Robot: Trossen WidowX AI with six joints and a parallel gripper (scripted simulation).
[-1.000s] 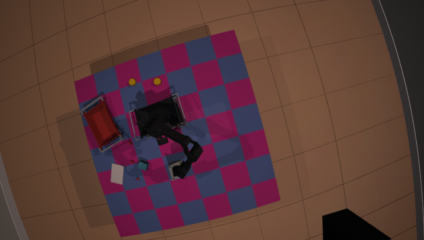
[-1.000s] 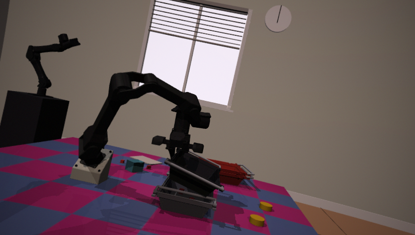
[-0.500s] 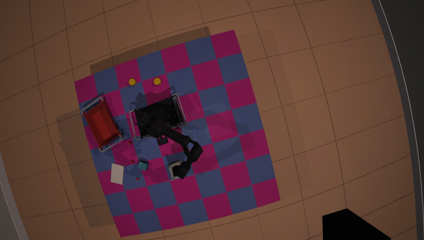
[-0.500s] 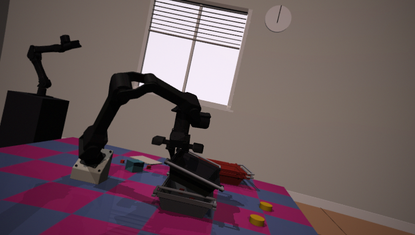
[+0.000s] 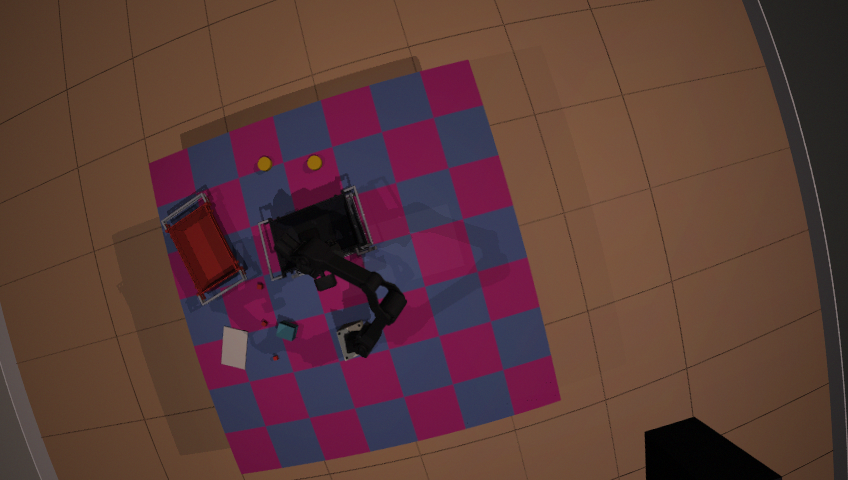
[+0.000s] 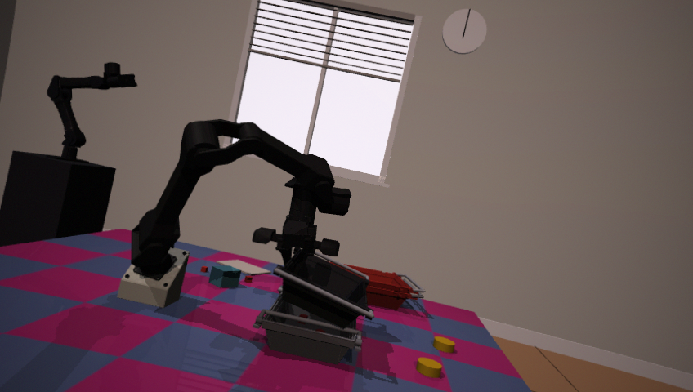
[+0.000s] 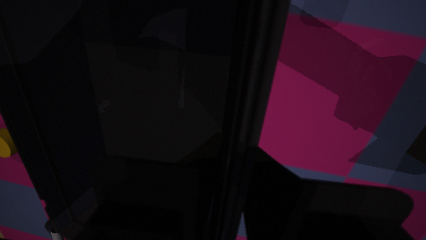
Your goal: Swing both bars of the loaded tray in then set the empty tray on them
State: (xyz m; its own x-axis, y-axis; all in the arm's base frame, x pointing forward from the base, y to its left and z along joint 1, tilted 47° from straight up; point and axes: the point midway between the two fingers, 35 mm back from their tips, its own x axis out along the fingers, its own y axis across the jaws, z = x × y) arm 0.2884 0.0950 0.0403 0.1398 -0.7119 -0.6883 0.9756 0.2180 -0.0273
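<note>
Now: the dark tray 80 mm ahead of my gripper tip, 20 mm to the left of it and 20 mm above it. From my gripper tip the other things lie so: teal cube (240 mm behind, 210 mm to the left, 90 mm below); white plate (280 mm behind, 440 mm to the left, 110 mm below).
</note>
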